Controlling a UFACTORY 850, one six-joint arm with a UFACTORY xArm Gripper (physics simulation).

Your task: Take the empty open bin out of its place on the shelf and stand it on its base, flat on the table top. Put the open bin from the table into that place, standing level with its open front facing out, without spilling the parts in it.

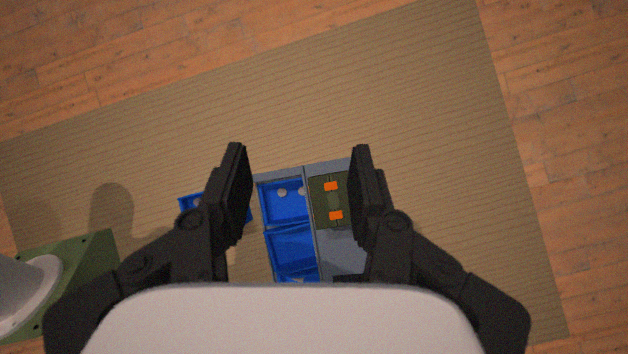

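Note:
My gripper [299, 163] is open and empty, high above the table, its two black fingers wide apart. Between and beyond them is the grey shelf [327, 168], seen from above. In its left column an upper blue bin [284, 210] shows pale round spots. Below it is another blue bin [292, 250], slightly askew, and part of a third blue bin [312, 275] with something pale in it. A separate blue bin [185, 204] is on the table left of the shelf, mostly hidden by the left finger; a pale round spot shows in it. Which bin is empty I cannot tell.
A dark green case [321, 200] with orange latches is in the shelf's right column, partly behind the right finger. A green plate [100, 250] carrying a grey-white cylindrical base [25, 285] is at the lower left. The tan table top [400, 100] ends against the wooden floor [575, 150].

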